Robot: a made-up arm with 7 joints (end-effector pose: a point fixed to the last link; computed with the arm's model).
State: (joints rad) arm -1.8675 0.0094 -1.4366 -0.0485 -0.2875 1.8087 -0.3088
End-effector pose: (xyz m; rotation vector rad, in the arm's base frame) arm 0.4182 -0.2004 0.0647 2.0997 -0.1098 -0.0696
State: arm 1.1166 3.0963 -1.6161 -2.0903 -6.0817 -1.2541 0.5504
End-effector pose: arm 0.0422 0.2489 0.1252 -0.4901 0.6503 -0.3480
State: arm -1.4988 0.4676 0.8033 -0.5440 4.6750 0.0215 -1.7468
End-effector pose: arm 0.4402 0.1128 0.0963 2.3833 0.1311 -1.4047
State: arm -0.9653 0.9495 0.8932 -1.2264 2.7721 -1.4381 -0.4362
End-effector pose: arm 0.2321 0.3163 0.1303 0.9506 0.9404 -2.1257
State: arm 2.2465 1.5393 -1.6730 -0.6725 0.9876 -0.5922 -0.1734
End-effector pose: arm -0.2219 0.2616 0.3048 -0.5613 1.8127 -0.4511
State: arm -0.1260 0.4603 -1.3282 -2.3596 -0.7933 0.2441 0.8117
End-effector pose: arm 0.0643 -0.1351 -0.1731 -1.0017 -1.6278 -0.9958
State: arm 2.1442 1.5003 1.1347 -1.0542 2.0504 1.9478 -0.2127
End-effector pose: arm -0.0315 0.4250 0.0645 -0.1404 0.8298 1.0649
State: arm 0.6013 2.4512 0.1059 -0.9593 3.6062 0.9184 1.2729
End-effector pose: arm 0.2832 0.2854 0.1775 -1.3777 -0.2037 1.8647
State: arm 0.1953 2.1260 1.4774 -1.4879 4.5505 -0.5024 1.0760
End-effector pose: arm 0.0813 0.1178 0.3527 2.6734 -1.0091 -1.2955
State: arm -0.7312 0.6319 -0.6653 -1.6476 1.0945 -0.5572 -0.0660
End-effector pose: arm 0.3392 -0.0476 -0.1022 -0.9860 -2.1421 -0.3083
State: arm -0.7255 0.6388 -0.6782 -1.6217 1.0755 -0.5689 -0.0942
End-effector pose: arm 0.3415 -0.0434 -0.1098 -0.9148 -2.1567 -0.3354
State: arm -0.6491 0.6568 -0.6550 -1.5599 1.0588 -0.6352 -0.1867
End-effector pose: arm 0.3437 -0.0177 -0.1373 -0.6995 -2.2150 -0.2969
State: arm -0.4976 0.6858 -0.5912 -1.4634 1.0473 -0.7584 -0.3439
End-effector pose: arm 0.3346 0.0321 -0.1856 -0.3140 -2.2663 -0.2175
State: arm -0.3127 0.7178 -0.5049 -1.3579 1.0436 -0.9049 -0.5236
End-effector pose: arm 0.3044 0.0925 -0.2387 0.1525 -2.2383 -0.1612
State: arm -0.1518 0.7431 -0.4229 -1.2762 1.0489 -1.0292 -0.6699
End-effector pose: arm 0.2633 0.1425 -0.2766 0.5423 -2.1465 -0.1448
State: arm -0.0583 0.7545 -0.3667 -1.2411 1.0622 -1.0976 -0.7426
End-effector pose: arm 0.2353 0.1686 -0.2927 0.7456 -2.0773 -0.1278
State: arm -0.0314 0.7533 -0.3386 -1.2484 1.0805 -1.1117 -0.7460
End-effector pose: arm 0.2291 0.1736 -0.2936 0.7761 -2.0712 -0.0843
